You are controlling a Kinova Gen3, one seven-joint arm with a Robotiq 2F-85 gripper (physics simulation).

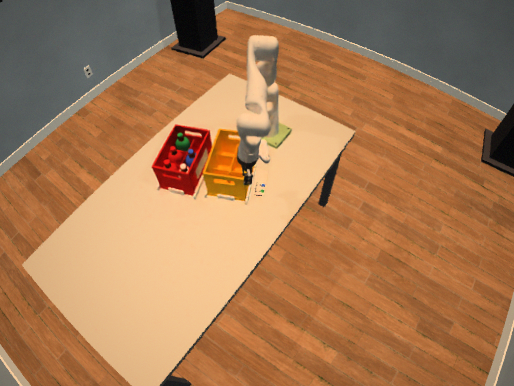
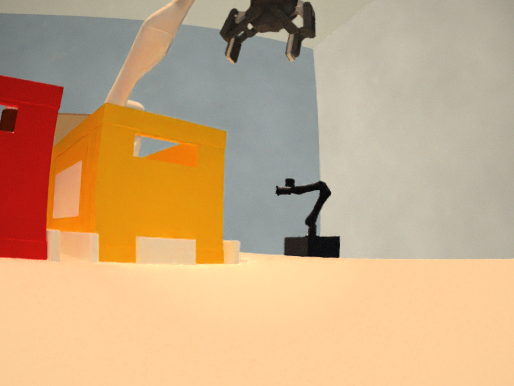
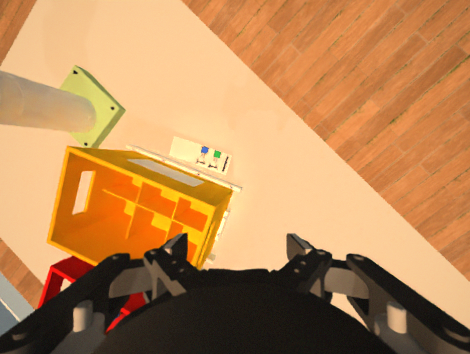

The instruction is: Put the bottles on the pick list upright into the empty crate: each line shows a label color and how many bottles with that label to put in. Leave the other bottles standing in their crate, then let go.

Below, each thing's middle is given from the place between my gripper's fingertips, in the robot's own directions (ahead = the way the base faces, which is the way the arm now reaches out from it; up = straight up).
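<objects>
With the pick list (image 3: 206, 157) to measure from, I find my hand 28 cm above it, 2 cm to the left of it and 16 cm past it.
</objects>
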